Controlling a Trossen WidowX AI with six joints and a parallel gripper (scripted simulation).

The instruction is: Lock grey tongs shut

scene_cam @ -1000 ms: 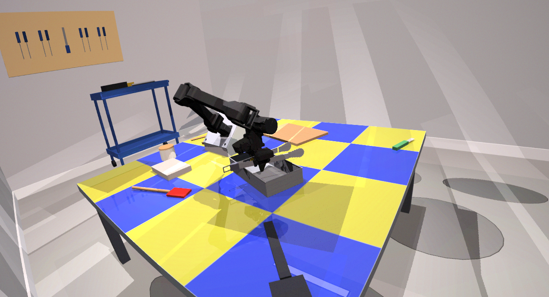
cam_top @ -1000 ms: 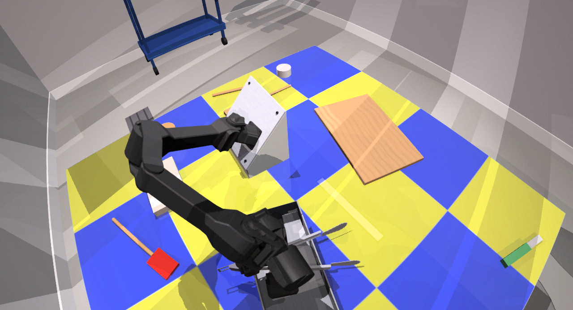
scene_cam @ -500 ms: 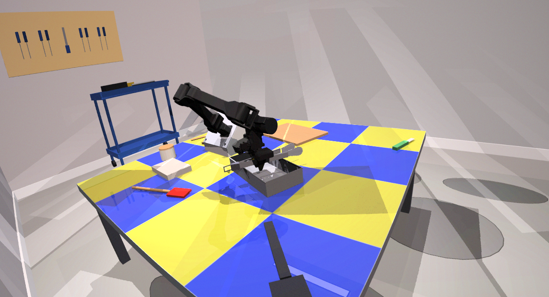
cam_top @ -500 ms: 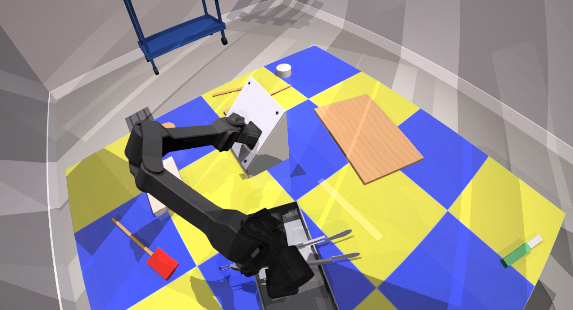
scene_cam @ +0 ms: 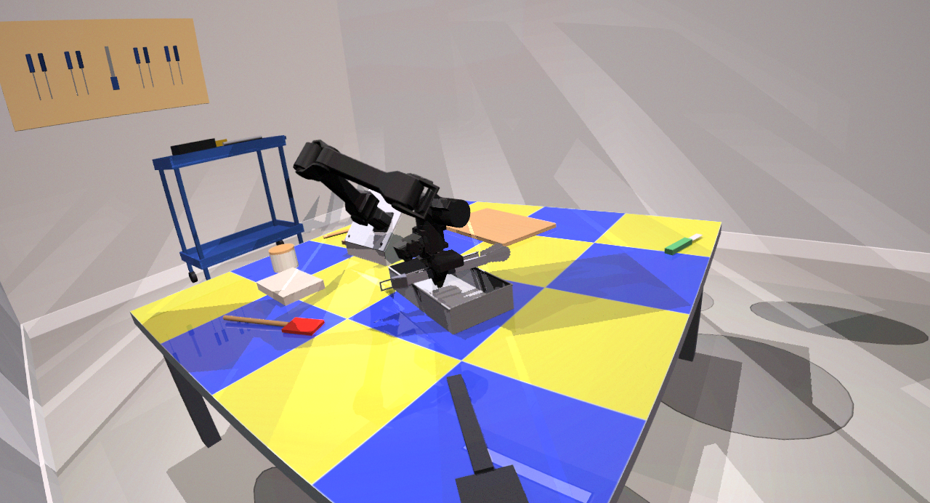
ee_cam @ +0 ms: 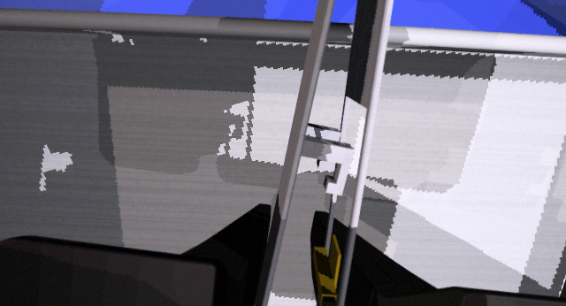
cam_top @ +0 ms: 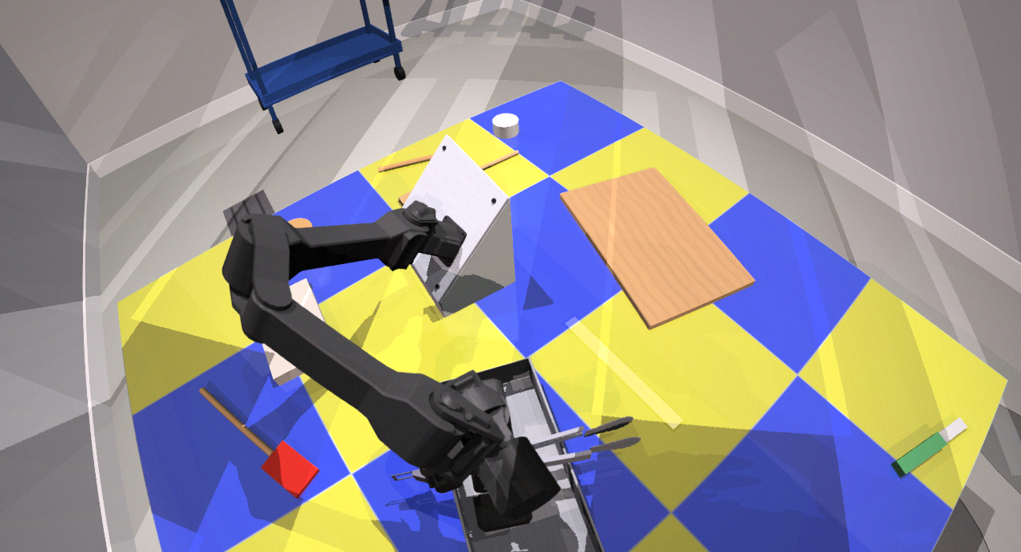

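The grey roasting tin is 1 cm to the left of my gripper tip and 1 cm ahead of it. The rest, counted from my gripper tip: red spatula: 29 cm to the right, 25 cm behind, 3 cm below; then yellow lock piece: 4 cm above, 1 cm behind; then tong arm: 4 cm to the left, 4 cm above, 3 cm ahead.
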